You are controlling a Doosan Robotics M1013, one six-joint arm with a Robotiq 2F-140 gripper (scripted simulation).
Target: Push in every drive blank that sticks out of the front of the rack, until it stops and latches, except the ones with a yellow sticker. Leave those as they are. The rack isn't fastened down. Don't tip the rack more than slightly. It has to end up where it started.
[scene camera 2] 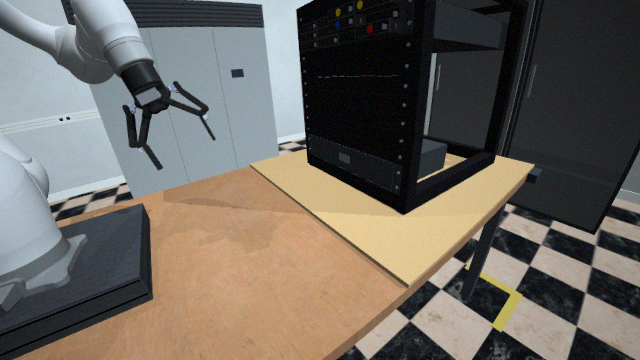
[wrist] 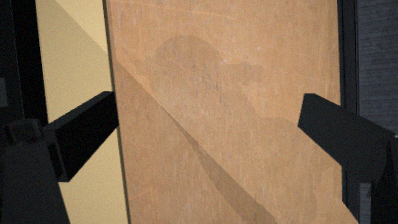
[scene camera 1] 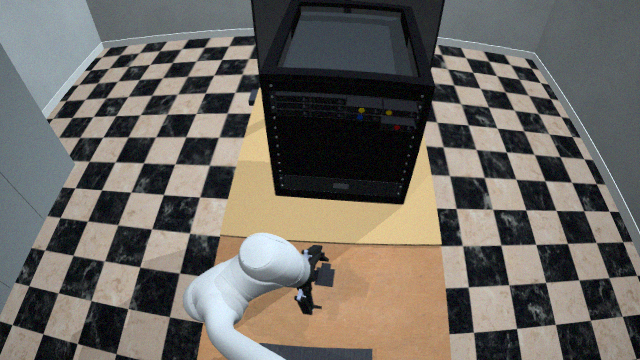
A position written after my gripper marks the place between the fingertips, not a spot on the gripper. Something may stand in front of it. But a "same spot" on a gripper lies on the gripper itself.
My gripper shows in scene camera 2, in the wrist view (209, 109) and in scene camera 1. The same spot on a wooden board: (scene camera 2: 406, 247) is (scene camera 1: 423, 226). One and the same spot on my gripper: (scene camera 1: 301, 299) is (scene camera 2: 123, 105).
